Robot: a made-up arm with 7 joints. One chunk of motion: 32 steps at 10 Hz.
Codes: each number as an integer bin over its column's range. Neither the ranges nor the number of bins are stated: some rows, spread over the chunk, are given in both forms.
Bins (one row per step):
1: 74 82 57 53 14 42
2: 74 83 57 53 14 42
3: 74 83 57 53 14 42
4: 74 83 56 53 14 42
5: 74 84 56 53 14 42
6: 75 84 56 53 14 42
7: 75 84 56 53 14 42
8: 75 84 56 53 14 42
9: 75 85 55 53 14 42
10: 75 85 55 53 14 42
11: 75 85 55 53 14 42
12: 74 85 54 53 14 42
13: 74 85 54 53 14 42
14: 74 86 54 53 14 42
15: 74 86 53 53 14 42
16: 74 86 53 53 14 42
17: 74 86 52 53 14 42
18: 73 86 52 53 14 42
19: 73 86 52 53 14 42
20: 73 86 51 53 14 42
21: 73 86 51 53 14 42
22: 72 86 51 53 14 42
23: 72 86 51 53 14 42
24: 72 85 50 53 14 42
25: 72 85 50 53 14 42
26: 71 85 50 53 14 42
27: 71 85 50 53 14 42
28: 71 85 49 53 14 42
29: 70 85 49 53 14 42
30: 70 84 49 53 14 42
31: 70 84 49 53 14 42
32: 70 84 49 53 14 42
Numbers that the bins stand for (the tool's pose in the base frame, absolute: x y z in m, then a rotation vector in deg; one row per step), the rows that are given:
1: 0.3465 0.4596 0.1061 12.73 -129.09 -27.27
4: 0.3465 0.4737 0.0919 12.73 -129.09 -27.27
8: 0.3606 0.4879 0.0919 12.73 -129.09 -27.27
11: 0.3606 0.5020 0.0778 12.73 -129.09 -27.27
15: 0.3465 0.5162 0.0495 12.73 -129.09 -27.27
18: 0.3323 0.5162 0.0354 12.73 -129.09 -27.27
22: 0.3182 0.5162 0.0212 12.73 -129.09 -27.27
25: 0.3182 0.5020 0.0071 12.73 -129.09 -27.27
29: 0.2899 0.5020 -0.0071 12.73 -129.09 -27.27
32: 0.2899 0.4879 -0.0071 12.73 -129.09 -27.27
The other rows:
2: 0.3465 0.4737 0.1061 12.73 -129.09 -27.27
3: 0.3465 0.4737 0.1061 12.73 -129.09 -27.27
5: 0.3465 0.4879 0.0919 12.73 -129.09 -27.27
6: 0.3606 0.4879 0.0919 12.73 -129.09 -27.27
7: 0.3606 0.4879 0.0919 12.73 -129.09 -27.27
9: 0.3606 0.5020 0.0778 12.73 -129.09 -27.27
10: 0.3606 0.5020 0.0778 12.73 -129.09 -27.27
12: 0.3465 0.5020 0.0636 12.73 -129.09 -27.27
13: 0.3465 0.5020 0.0636 12.73 -129.09 -27.27
14: 0.3465 0.5162 0.0636 12.73 -129.09 -27.27
16: 0.3465 0.5162 0.0495 12.73 -129.09 -27.27
17: 0.3465 0.5162 0.0354 12.73 -129.09 -27.27
19: 0.3323 0.5162 0.0354 12.73 -129.09 -27.27
20: 0.3323 0.5162 0.0212 12.73 -129.09 -27.27
21: 0.3323 0.5162 0.0212 12.73 -129.09 -27.27
23: 0.3182 0.5162 0.0212 12.73 -129.09 -27.27
24: 0.3182 0.5020 0.0071 12.73 -129.09 -27.27
26: 0.3040 0.5020 0.0071 12.73 -129.09 -27.27
27: 0.3040 0.5020 0.0071 12.73 -129.09 -27.27
28: 0.3040 0.5020 -0.0071 12.73 -129.09 -27.27
30: 0.2899 0.4879 -0.0071 12.73 -129.09 -27.27
31: 0.2899 0.4879 -0.0071 12.73 -129.09 -27.27

